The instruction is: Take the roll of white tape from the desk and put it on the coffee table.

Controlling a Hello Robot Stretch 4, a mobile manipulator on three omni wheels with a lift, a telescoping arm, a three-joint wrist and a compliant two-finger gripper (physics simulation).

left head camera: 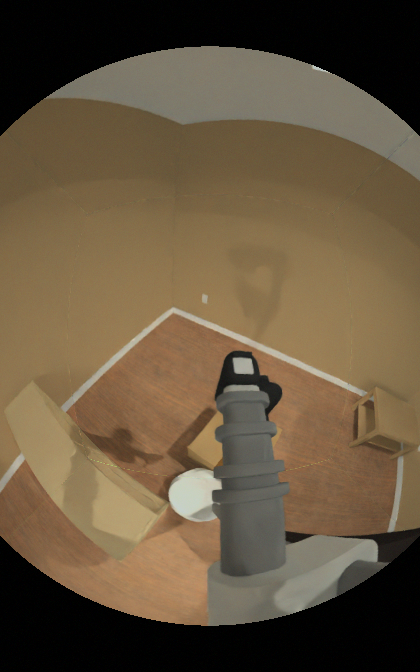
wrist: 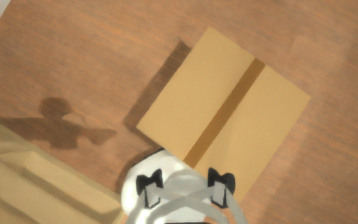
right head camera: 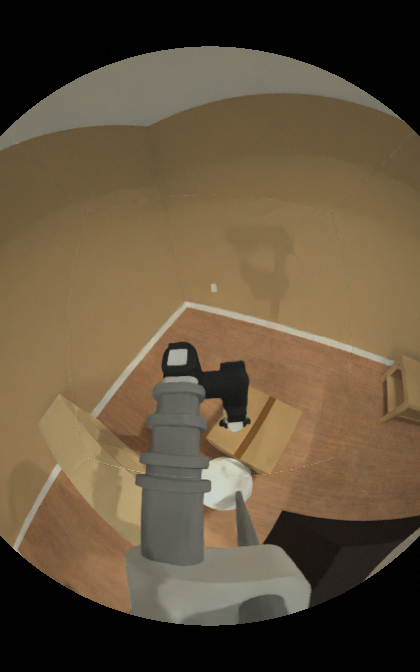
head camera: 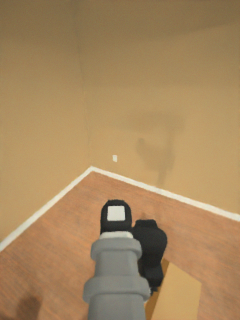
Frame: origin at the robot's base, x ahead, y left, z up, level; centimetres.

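Where they show: gripper, between the fingertips: (wrist: 185, 180).
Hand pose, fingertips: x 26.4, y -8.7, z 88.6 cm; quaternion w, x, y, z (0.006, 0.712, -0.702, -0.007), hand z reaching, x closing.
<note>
Things, the pixels of their centre, and the offset from my fingertips.
- white tape, middle of its body: (wrist: 185, 195) dx -0.9, dy +0.0, dz +2.5 cm
- cardboard box, middle of its body: (wrist: 216, 114) (head camera: 149, 305) dx +10.6, dy -14.6, dz -71.1 cm
My gripper (right head camera: 235, 423) (wrist: 185, 180) is shut on the roll of white tape (right head camera: 235, 427) (wrist: 182, 180), a pale round shape between the two black fingertips. It hangs above the near end of a cardboard box and the round white base. In the head camera view the fingers are mostly hidden behind the black wrist. A small wooden table (left head camera: 395, 417) (right head camera: 413, 382) with legs and a lower shelf stands by the wall on the right; I cannot tell whether it is the coffee table. I cannot make out which piece is the desk.
The cardboard box (head camera: 181, 295) (left head camera: 202, 446) (right head camera: 272, 432) (wrist: 195, 95) with a brown strip lies on the floor beside the white base (left head camera: 192, 495) (right head camera: 227, 482). A long beige block of furniture (left head camera: 55, 465) (wrist: 30, 185) stands left. A dark block (right head camera: 350, 555) stands at lower right. Walls meet ahead.
</note>
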